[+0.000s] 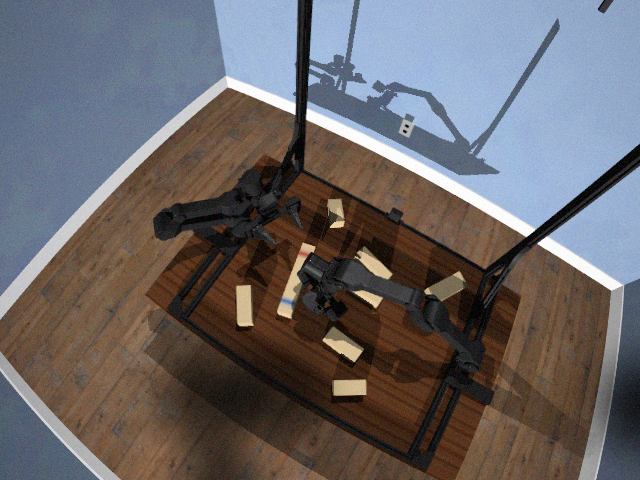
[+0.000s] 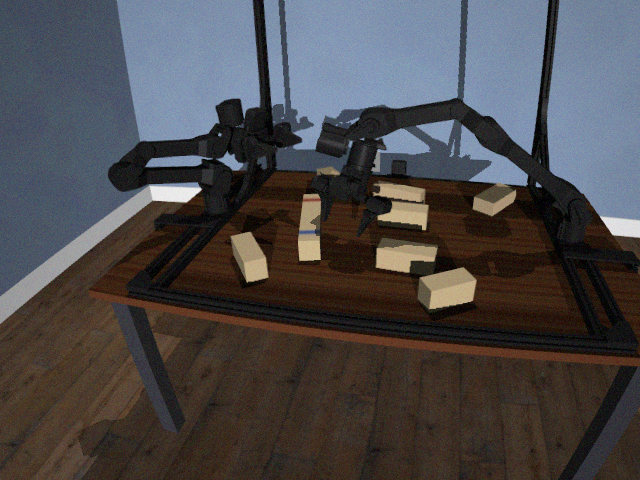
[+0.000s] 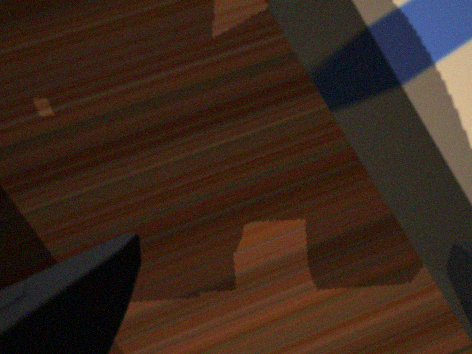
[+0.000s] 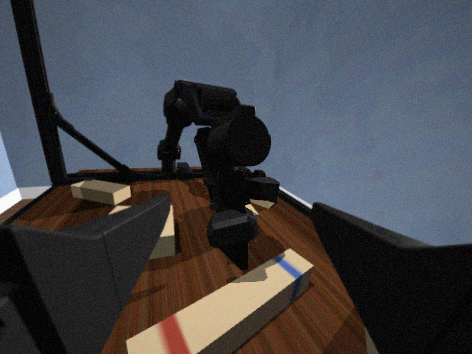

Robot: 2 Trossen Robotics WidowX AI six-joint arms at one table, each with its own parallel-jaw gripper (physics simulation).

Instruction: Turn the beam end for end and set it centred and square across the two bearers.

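Seen in the pictures: left gripper, fingertip midpoint: [image 2: 340,228] [image 3: 291,252] [image 4: 241,252]; right gripper, fingertip midpoint: [image 1: 289,237] [image 2: 289,144] [image 4: 242,205]; left arm's base, origin of the base link: [image 1: 463,360] [image 2: 568,238] [image 4: 169,172]; right arm's base, origin of the base link: [image 1: 239,230] [image 2: 217,210].
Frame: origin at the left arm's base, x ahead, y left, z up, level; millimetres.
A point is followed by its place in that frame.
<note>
The beam [image 1: 292,283] @[x 638, y 73, z 31 mm] [image 2: 310,219] @[x 630, y 71, z 31 mm] [image 3: 430,117] @[x 600, y 109, z 31 mm] [image 4: 225,305] @[x 641, y 21, z 31 mm] is long and pale. It lies low over the table, its red-banded end towards the back and its blue-banded end towards the front. Several plain pale blocks lie about; which two are the bearers I cannot tell. Three lie roughly parallel right of the beam: a back one [image 1: 376,264] @[x 432, y -131, z 44 mm] [image 2: 400,192] @[x 433, y -110, z 38 mm], a middle one [image 2: 403,213] @[x 418, y -18, z 21 mm] and a front one [image 1: 343,344] @[x 396, y 159, z 28 mm] [image 2: 406,255] @[x 396, y 181, z 22 mm]. My left gripper [image 2: 342,227] @[x 554, y 85, z 20 mm] [image 3: 291,252] @[x 554, y 85, z 20 mm] is open, pointing down just right of the beam. My right gripper [image 1: 287,235] @[x 691, y 3, z 192 mm] is open, raised beyond the beam's red end.
Other pale blocks lie at the left [image 1: 244,305] @[x 727, y 220, z 31 mm] [image 2: 249,257] @[x 709, y 259, z 31 mm], front right [image 1: 349,387] @[x 313, y 266, z 31 mm] [image 2: 447,289] @[x 311, y 294, z 26 mm], far right [image 1: 445,287] @[x 172, y -199, z 19 mm] [image 2: 494,199] @[x 175, y -157, z 19 mm] and back [image 1: 335,212] @[x 654, y -242, z 28 mm]. My left arm reaches over the middle block. Black rails and upright posts frame the table.
</note>
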